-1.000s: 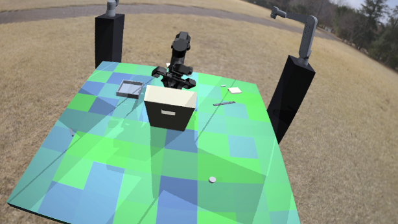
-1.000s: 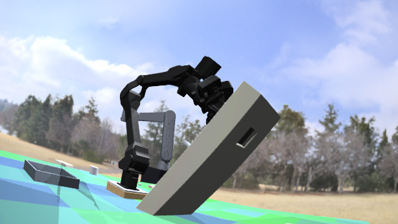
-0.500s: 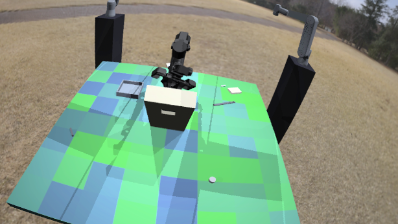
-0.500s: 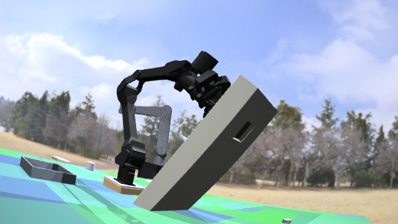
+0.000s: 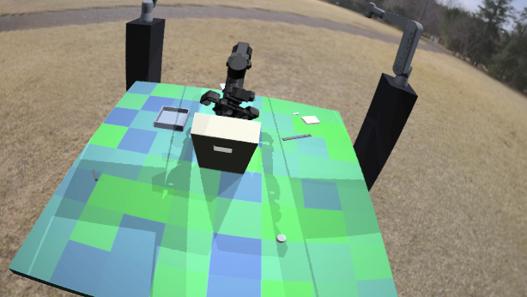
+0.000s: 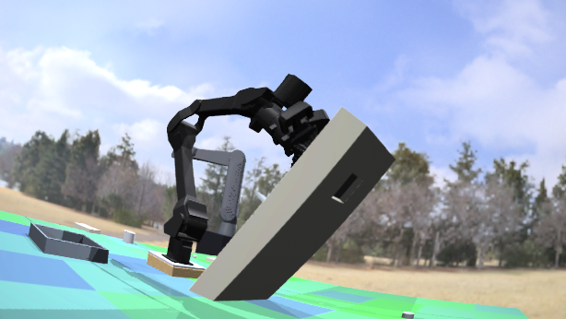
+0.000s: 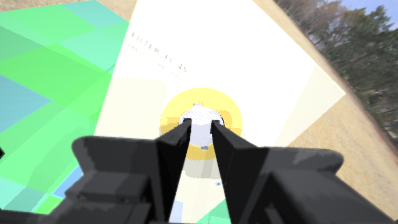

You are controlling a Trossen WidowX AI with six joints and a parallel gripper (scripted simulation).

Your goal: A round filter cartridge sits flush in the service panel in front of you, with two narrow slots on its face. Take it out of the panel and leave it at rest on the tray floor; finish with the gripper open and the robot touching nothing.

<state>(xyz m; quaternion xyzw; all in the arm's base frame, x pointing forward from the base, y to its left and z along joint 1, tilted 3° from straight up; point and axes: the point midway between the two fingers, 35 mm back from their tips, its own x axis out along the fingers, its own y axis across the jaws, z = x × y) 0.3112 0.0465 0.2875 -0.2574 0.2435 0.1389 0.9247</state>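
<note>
Now: the filter cartridge 10 mm ahead of my gripper tip and 10 mm below it. The rest, counted from my gripper tip: tray: 380 mm behind, 340 mm to the right, 270 mm below.
</note>
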